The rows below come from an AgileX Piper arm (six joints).
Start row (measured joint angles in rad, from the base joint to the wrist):
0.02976, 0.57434, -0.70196, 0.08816, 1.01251, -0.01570
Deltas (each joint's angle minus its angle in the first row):
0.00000, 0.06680, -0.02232, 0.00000, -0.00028, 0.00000
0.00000, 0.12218, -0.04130, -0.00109, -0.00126, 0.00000
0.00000, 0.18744, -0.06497, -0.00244, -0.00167, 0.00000
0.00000, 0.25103, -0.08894, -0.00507, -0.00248, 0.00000
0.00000, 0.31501, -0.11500, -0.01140, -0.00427, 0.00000
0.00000, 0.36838, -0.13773, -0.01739, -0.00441, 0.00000
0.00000, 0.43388, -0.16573, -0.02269, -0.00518, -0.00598
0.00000, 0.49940, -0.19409, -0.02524, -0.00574, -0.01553
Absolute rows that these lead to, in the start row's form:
0.02976, 0.64114, -0.72428, 0.08816, 1.01223, -0.01570
0.02976, 0.69652, -0.74326, 0.08707, 1.01125, -0.01570
0.02976, 0.76178, -0.76693, 0.08572, 1.01084, -0.01570
0.02976, 0.82537, -0.79090, 0.08309, 1.01003, -0.01570
0.02976, 0.88935, -0.81696, 0.07676, 1.00824, -0.01570
0.02976, 0.94272, -0.83969, 0.07077, 1.00810, -0.01570
0.02976, 1.00822, -0.86769, 0.06547, 1.00733, -0.02168
0.02976, 1.07374, -0.89605, 0.06292, 1.00677, -0.03123

